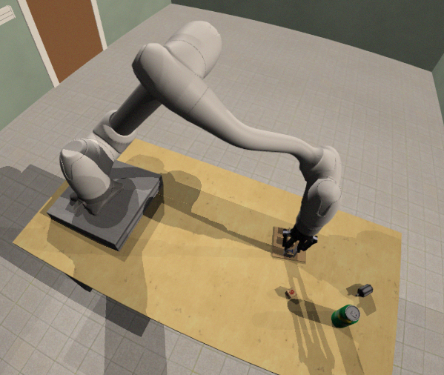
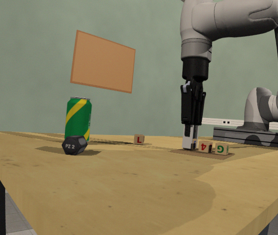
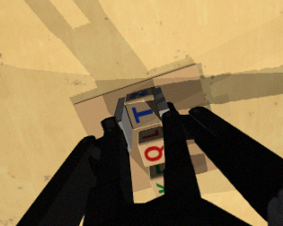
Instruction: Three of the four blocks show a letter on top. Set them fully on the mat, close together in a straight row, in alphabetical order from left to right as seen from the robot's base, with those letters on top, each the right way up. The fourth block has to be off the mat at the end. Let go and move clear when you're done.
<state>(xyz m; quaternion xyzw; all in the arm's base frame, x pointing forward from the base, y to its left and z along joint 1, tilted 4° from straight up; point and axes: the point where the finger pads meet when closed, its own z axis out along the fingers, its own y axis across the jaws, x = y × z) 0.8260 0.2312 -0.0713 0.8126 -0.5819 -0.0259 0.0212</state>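
My gripper is now 2 cm above the T block. Round my hand: yellow can: 28 cm ahead, 14 cm to the right, 2 cm above; then brown mat: 1 cm behind, 5 cm to the left, 4 cm below.
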